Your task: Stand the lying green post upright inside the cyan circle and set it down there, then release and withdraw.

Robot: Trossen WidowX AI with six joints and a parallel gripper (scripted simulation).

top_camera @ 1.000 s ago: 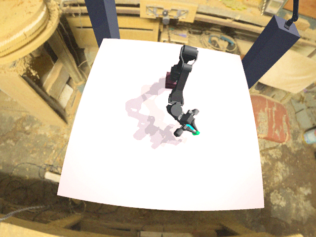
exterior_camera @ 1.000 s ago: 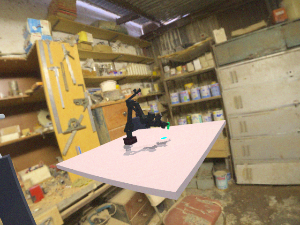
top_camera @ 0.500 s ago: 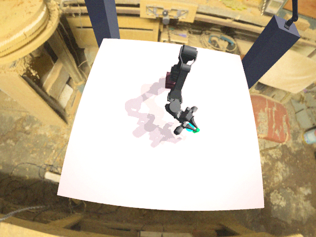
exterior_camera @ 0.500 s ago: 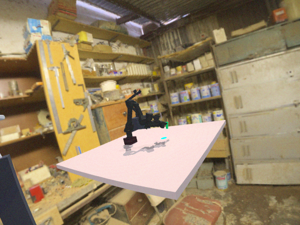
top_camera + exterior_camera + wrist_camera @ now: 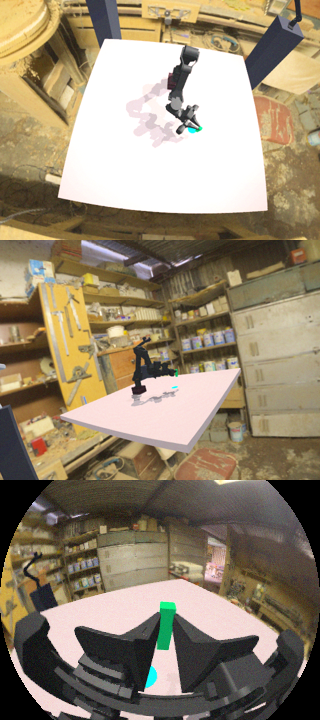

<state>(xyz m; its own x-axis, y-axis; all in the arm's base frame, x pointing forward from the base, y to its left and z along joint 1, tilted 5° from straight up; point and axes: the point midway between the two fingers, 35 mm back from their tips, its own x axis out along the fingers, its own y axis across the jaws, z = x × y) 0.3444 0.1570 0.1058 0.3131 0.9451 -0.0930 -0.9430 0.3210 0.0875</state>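
Now: gripper tip 50 mm past the cyan circle, 10 mm to the left of it and 150 mm above it. The rest, counted from my gripper tip: green post 20 mm below.
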